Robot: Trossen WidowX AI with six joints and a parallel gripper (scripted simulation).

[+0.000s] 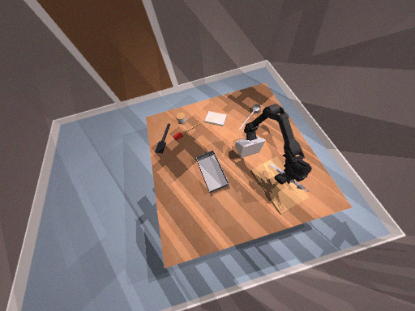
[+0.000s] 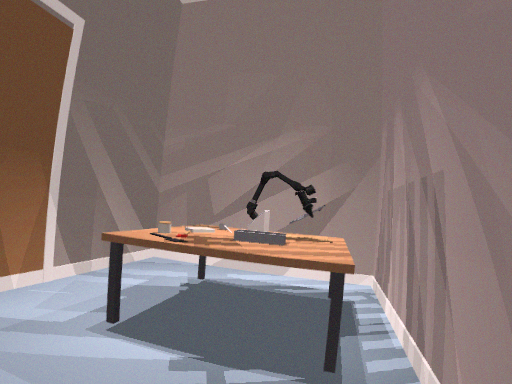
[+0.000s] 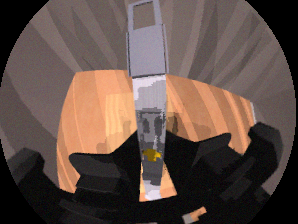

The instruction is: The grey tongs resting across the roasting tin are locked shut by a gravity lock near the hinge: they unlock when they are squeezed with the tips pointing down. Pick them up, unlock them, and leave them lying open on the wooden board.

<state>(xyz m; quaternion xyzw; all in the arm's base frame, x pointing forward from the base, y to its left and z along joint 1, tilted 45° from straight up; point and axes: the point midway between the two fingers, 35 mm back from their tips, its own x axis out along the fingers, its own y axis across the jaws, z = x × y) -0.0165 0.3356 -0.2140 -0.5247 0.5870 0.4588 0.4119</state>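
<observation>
The yellow lock piece lies 3 cm above my gripper tip and 2 cm to the right of it. The rest, counted from my gripper tip: grey roasting tin (41 cm ahead, 33 cm to the right, 14 cm below); wooden board (16 cm below, 4 cm to the right); flat white block (80 cm to the right, 17 cm ahead, 15 cm below).
</observation>
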